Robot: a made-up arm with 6 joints.
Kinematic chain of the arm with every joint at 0, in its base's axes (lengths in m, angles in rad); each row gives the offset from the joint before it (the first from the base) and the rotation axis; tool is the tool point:
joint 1: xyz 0 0 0.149 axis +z
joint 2: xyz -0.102 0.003 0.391 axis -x
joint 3: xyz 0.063 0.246 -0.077 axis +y
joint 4: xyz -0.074 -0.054 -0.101 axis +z
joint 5: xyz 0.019 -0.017 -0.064 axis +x
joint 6: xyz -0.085 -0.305 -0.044 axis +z
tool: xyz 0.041 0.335 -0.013
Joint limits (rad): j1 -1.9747..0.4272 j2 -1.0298..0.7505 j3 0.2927..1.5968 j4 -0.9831..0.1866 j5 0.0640..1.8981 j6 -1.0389..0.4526
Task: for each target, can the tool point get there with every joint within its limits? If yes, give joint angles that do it. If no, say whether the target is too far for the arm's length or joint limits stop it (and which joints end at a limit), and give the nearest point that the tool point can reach.
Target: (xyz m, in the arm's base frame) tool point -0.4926 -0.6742 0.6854
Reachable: no: joint limits stop it (at a limit: joint 1, joint 2, joint 4, joint 6) | nearest point -0.2719 -0.2677 0.4975 | short by 0.499 m
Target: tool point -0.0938 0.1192 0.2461
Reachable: yes | joints -1.1861 0.5676 0.4178 -0.8227 0.2591 -0.3611
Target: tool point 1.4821 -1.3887 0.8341
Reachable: no: too far | nearest point 0.4792 -0.2201 0.6070 | short by 1.557 m
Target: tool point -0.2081 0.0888 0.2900
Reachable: yes | joints -0.2687 0.2512 1.1290 -0.8257 1.4407 -0.6507
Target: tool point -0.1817 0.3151 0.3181
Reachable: yes | joints -0.3455 0.1493 0.5063 -0.4350 0.3067 0.2358
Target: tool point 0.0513 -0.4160 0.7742
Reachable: no: joint limits stop it (at a limit: joint 1, joint 2, joint 3, joint 4, joint 5, joint 6) | nearest point -0.1292 -0.1159 0.7961 | short by 0.351 m
